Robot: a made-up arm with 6 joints. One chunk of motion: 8 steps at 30 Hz.
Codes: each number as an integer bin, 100 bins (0 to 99) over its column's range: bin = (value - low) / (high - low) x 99, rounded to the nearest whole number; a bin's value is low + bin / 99 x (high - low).
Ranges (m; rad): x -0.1..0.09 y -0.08..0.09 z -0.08..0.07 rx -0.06..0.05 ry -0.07..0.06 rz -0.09..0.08
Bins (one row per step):
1: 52 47 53 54 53 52
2: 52 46 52 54 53 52
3: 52 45 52 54 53 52
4: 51 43 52 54 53 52
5: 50 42 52 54 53 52
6: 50 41 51 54 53 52
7: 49 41 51 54 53 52
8: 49 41 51 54 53 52
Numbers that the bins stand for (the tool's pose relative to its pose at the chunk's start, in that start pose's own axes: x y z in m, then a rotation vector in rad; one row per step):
1: -0.0002 0.0007 0.0003 0.0000 -0.0004 -0.0007
2: -0.0002 -0.0010 -0.0012 0.0000 -0.0004 -0.0007
3: -0.0002 -0.0027 -0.0012 0.0000 -0.0004 -0.0007
4: -0.0021 -0.0062 -0.0012 0.0000 -0.0004 -0.0007
5: -0.0040 -0.0079 -0.0012 0.0000 -0.0004 -0.0007
6: -0.0040 -0.0096 -0.0027 0.0000 -0.0004 -0.0007
7: -0.0060 -0.0096 -0.0027 0.0000 -0.0004 -0.0007
8: -0.0060 -0.0096 -0.0027 0.0000 -0.0004 -0.0007

